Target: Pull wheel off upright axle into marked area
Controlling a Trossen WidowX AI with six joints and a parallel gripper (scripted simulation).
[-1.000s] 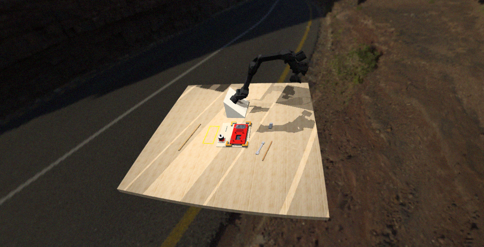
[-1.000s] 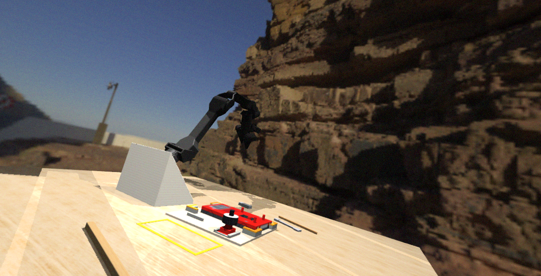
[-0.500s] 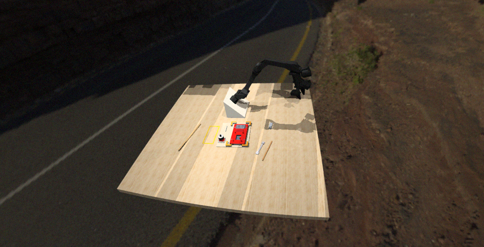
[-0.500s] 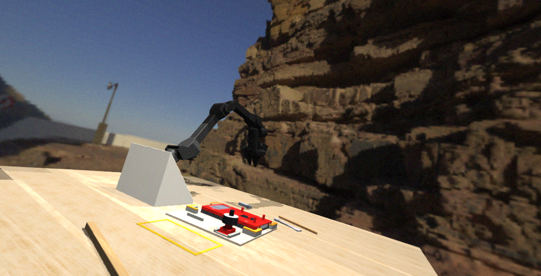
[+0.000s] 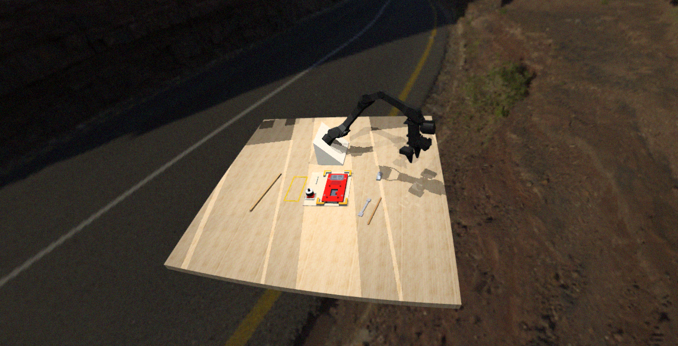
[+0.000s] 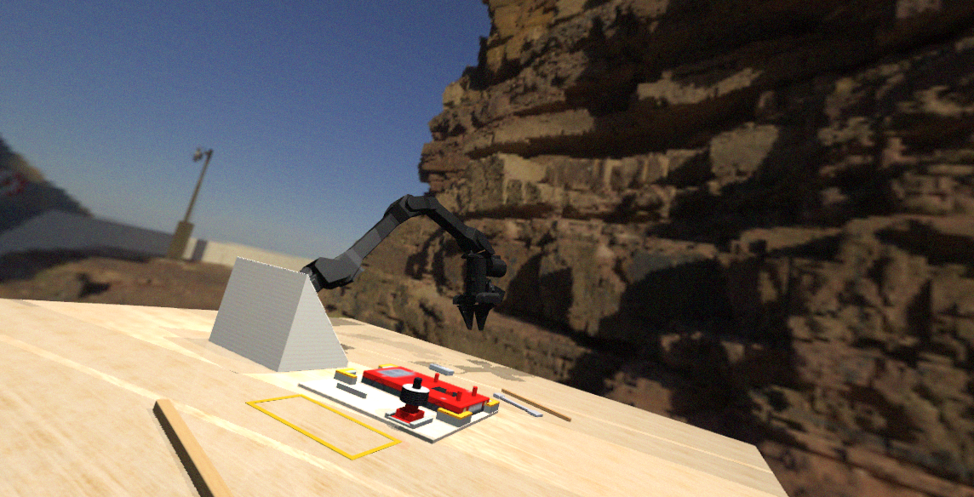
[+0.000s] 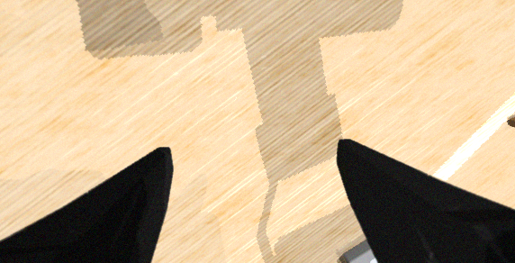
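My gripper tip is 260 mm short of the black wheel, 500 mm to the left of it and 60 mm above it. The rest, counted from my gripper tip: wrench (270 mm ahead, 210 mm to the right, 90 mm below).
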